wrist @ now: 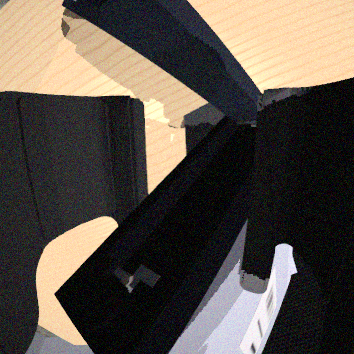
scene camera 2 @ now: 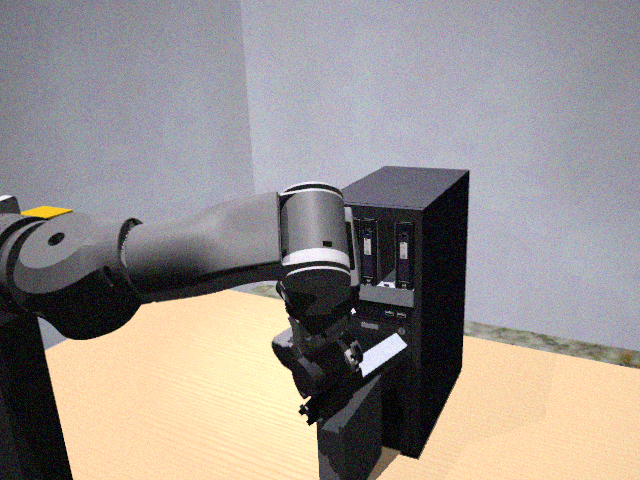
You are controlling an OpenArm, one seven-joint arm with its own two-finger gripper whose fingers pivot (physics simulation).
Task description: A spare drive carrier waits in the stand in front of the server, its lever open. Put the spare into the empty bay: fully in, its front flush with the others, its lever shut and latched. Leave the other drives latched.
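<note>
The spare carrier (scene camera 2: pixel 383 353) (wrist: pixel 200 200) is tilted at the top of the dark stand (scene camera 2: pixel 354 426), its pale side showing. Its dark blue lever (wrist: pixel 165 55) stands open in the wrist view. My gripper (scene camera 2: pixel 341 361) (wrist: pixel 197 186) is shut on the carrier, which lies slanted between the fingers; one fingertip is hidden behind it. The black server (scene camera 2: pixel 442 289) stands behind the stand. Two upright drives (scene camera 2: pixel 368 253) (scene camera 2: pixel 403 253) show in it, with an empty bay (scene camera 2: pixel 386 250) between them. The arm hides the bays farther left.
The server's lower front, with ports and a round button, is just behind the carrier. My forearm (scene camera 2: pixel 201 237) reaches in from the left above the wooden table (scene camera 2: pixel 180 372). Grey walls (scene camera 2: pixel 542 155) stand behind the table.
</note>
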